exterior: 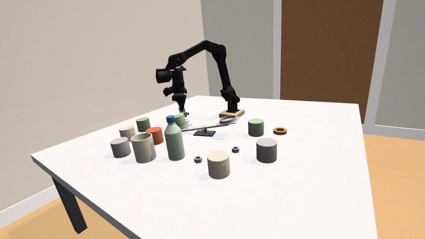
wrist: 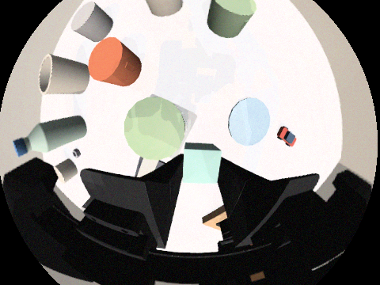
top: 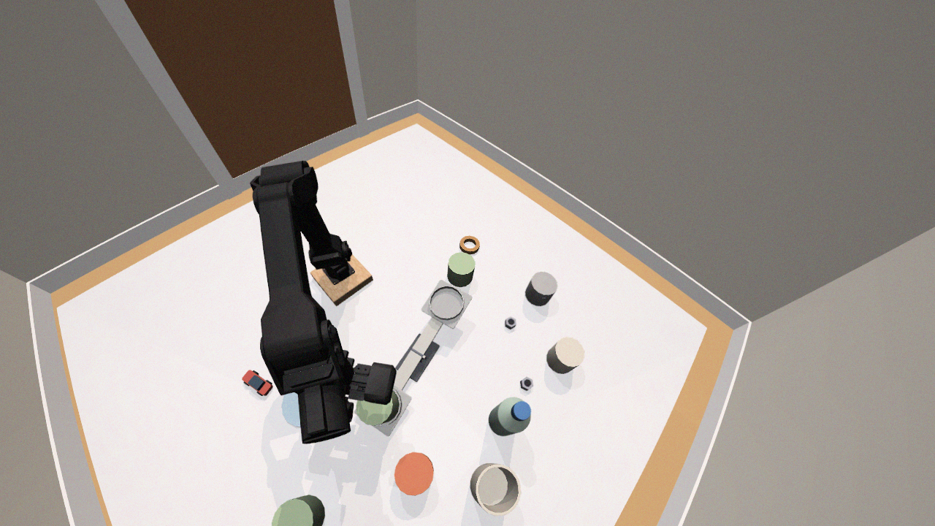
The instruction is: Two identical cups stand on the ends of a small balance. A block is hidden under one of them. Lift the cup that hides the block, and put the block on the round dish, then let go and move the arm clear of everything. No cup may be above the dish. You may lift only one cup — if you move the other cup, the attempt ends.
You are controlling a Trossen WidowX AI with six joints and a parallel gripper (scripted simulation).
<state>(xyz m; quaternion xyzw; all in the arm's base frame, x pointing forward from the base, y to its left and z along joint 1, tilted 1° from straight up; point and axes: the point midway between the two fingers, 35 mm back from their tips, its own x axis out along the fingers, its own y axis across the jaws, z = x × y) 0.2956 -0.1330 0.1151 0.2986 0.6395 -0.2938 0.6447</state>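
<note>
The dish is 7 cm behind my gripper tip, 10 cm to the right of it and 10 cm below it. Round my gripper tip: pale green block: 1 cm above; orange cup: 18 cm ahead, 1 cm to the right, 7 cm below; red toy car: 17 cm behind, 16 cm to the right, 9 cm below.
</note>
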